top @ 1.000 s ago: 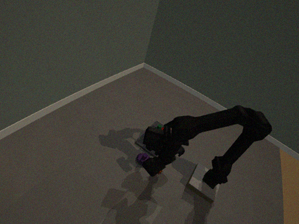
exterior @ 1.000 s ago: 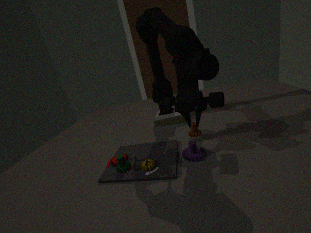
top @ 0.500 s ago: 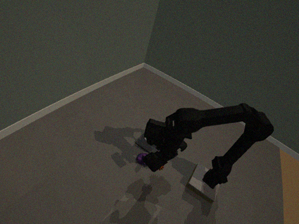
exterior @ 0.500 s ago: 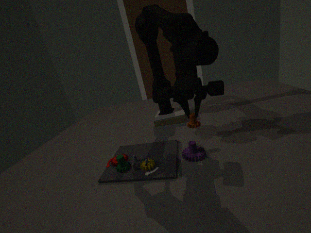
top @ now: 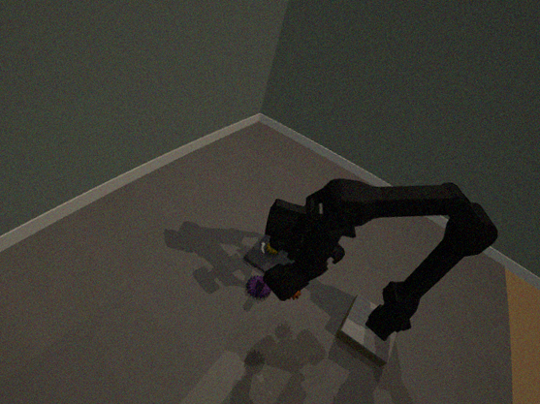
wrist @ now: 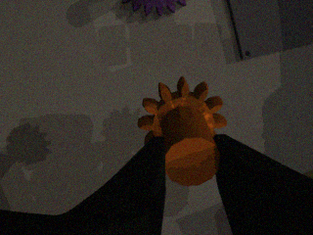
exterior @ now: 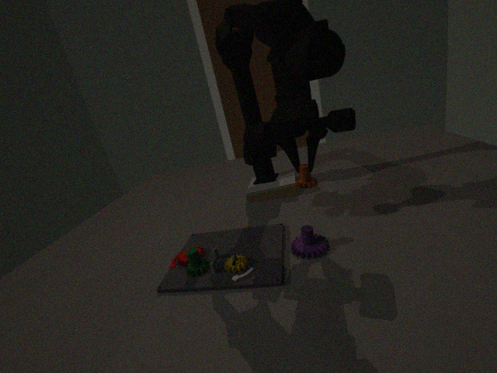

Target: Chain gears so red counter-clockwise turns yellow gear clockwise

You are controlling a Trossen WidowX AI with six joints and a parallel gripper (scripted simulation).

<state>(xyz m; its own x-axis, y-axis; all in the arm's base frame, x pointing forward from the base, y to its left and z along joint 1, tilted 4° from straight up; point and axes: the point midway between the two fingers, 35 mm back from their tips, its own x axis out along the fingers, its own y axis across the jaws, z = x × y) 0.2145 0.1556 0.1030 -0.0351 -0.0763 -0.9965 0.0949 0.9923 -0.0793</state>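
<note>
Right now the green gear is 16 cm ahead of my gripper tip, 18 cm to the right of it and 9 cm below it. Round my gripper tip: purple gear (8 cm ahead, 10 cm below); then yellow gear (14 cm ahead, 11 cm to the right, 10 cm below); then orange gear (1 cm below).
</note>
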